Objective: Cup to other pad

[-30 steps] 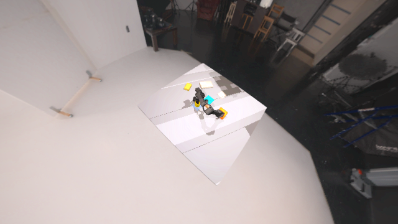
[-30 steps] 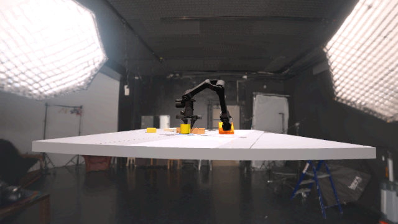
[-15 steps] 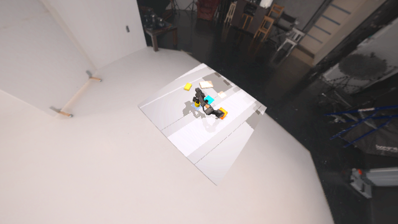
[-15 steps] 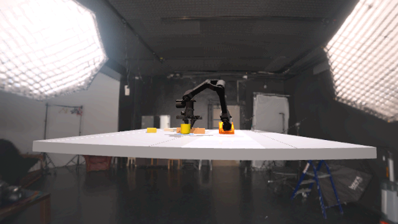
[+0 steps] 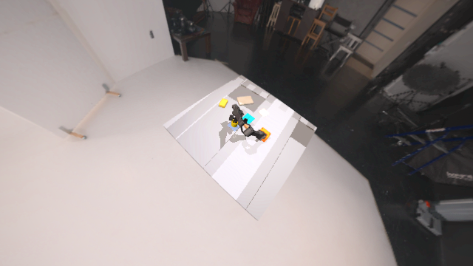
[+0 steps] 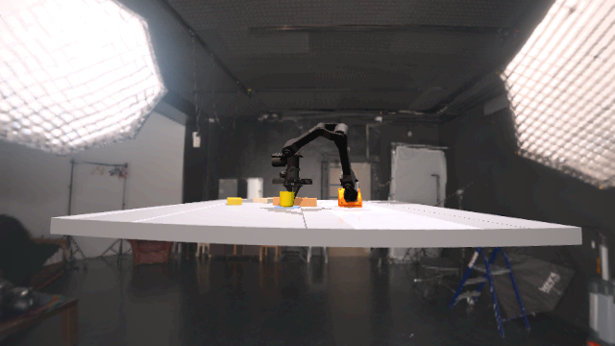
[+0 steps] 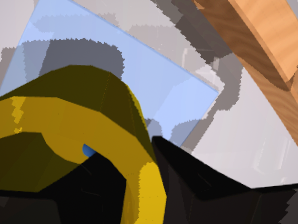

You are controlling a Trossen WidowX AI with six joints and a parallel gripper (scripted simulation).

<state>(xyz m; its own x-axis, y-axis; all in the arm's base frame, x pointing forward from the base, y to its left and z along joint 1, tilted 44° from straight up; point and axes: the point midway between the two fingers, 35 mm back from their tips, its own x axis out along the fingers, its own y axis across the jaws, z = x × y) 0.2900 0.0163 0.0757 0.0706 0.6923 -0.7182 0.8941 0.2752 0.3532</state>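
The light blue pad lies 2 cm ahead of my gripper tip, 2 cm to the left of it and 4 cm below it. The rest, counted from my gripper tip: long wooden bar: 1 cm behind, 8 cm to the right, 2 cm below.
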